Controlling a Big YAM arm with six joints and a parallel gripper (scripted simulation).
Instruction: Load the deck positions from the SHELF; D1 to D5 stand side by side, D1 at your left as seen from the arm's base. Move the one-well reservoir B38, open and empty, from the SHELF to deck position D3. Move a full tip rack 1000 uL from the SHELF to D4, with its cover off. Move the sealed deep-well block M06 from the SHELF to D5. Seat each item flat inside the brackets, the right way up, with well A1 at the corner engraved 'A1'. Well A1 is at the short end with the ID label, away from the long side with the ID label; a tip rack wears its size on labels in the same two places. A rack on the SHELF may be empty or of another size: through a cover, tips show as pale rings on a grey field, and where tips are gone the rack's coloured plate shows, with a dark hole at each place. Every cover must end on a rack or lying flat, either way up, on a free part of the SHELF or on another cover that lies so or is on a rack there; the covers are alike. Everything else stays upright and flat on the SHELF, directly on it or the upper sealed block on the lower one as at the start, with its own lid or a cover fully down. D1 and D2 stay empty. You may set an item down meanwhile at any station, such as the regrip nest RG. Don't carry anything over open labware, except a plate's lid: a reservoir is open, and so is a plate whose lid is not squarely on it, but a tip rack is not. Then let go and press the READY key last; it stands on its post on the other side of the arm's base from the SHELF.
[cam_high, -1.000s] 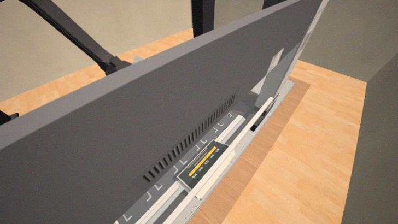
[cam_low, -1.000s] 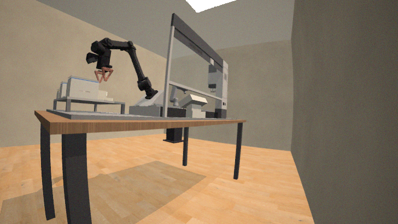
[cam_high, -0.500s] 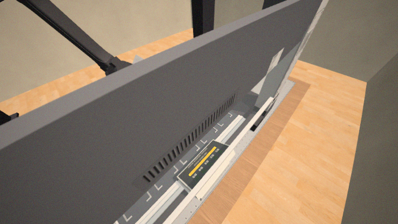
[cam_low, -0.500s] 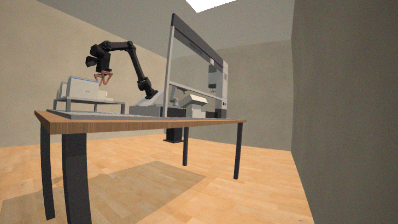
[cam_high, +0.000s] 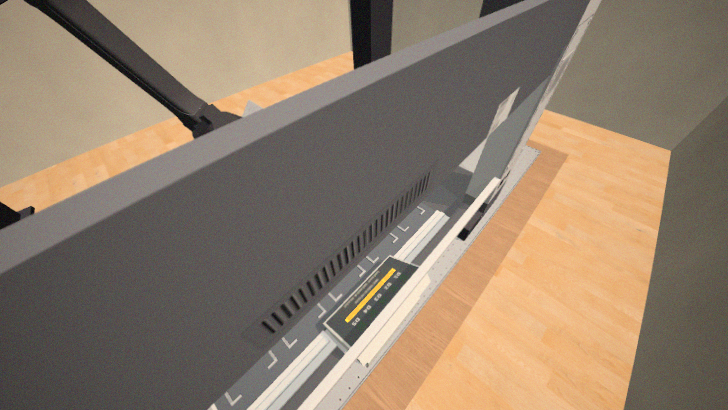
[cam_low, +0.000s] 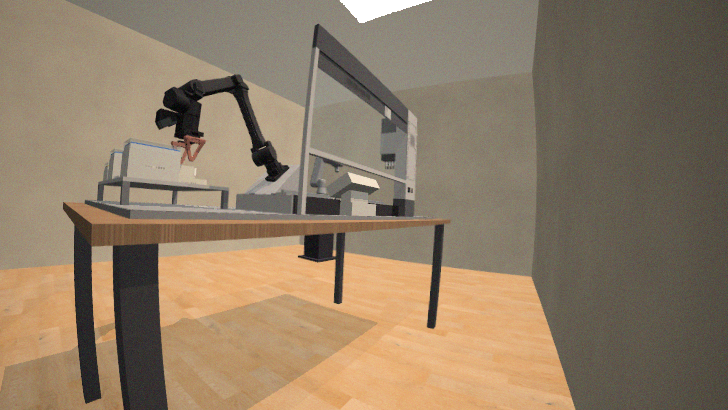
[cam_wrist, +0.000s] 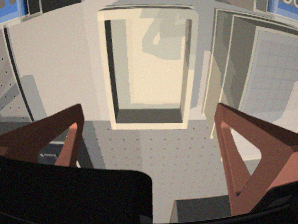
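The cream one-well reservoir is 8 cm below my hand. Also, from my hand: pale sealed deep-well block (11 cm behind, 3 cm below, 1 cm to the right); shelf (9 cm below, 7 cm to the right, 5 cm behind); shelf label (15 cm below, 9 cm to the left, 6 cm behind).
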